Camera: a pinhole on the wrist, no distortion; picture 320 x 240 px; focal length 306.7 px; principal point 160.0 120.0 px. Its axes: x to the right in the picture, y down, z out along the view. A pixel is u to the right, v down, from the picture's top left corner.
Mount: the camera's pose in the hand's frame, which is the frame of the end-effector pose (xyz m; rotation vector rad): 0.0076 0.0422 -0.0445 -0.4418 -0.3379 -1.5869
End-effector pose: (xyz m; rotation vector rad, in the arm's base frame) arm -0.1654 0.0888 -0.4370 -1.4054 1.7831 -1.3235
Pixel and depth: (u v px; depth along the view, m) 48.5 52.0 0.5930
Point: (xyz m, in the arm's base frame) -0.0471 0.0065 -1.0693
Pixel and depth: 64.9 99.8 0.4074
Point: -0.1073 -0.0253 -0.8485
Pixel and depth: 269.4 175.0 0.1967
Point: -0.0807 -0.0233 -0.5550
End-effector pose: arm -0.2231 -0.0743 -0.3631 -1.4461 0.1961 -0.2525
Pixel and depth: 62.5 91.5 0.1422
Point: -0.1920 -0.0037 -0.5049
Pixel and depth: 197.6 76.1 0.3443
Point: -0.1509 0.2156 -0.5004
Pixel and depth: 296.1 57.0 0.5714
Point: -0.1242 0.5132 -0.3926
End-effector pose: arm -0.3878 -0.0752 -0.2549 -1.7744 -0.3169 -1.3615
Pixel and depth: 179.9 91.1 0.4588
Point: 0.0131 0.0628 -0.3821
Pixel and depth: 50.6 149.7 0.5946
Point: 0.2315 -0.1345 -0.4037
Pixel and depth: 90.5 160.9 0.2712
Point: -0.1115 -0.1066 -0.3070
